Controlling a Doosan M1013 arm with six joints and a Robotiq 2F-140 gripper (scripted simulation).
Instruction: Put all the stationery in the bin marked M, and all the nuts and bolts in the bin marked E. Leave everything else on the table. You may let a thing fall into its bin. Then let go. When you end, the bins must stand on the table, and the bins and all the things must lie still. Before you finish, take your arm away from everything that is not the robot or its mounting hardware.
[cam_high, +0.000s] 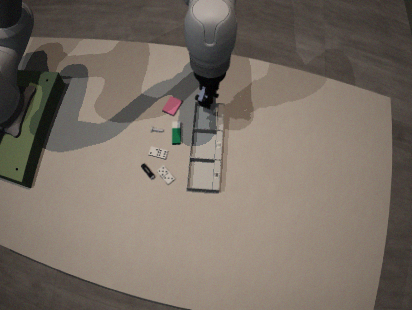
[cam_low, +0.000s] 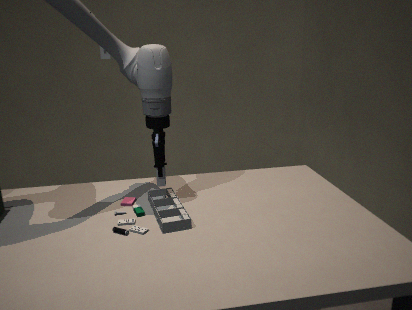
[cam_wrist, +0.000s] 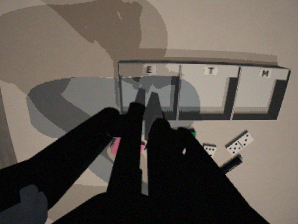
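Now: hand 11 cm past the pink pad, 9 cm above it and 2 cm to the right of it. Also, from my hand: green eraser: 9 cm below, 8 cm behind, 6 cm to the right; then grey bolt: 14 cm behind, 9 cm below, 7 cm to the right; then grey three-compartment bin row: 9 cm to the right, 8 cm below, 1 cm ahead.
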